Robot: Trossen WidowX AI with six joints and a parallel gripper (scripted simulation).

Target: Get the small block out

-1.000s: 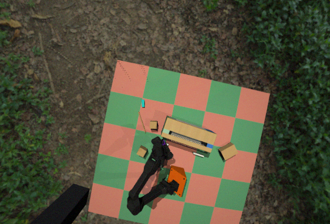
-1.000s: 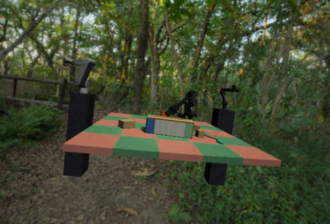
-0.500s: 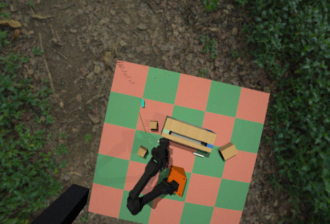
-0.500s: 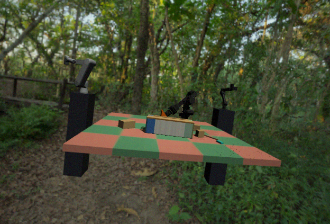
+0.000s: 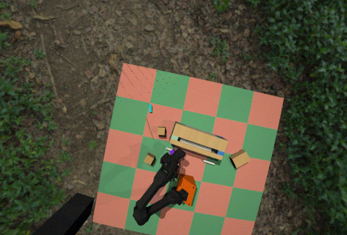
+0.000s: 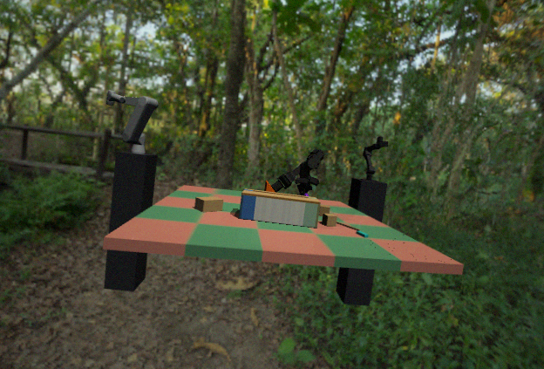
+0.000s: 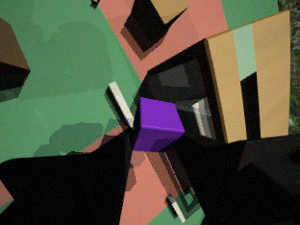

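Right now my gripper tip is 10 mm to the right of the purple block and 10 mm below it. The rest, counted from my gripper tip: thin stick 220 mm to the left, 100 mm below, 100 mm ahead; then box 140 mm to the right, 90 mm ahead, 40 mm below.
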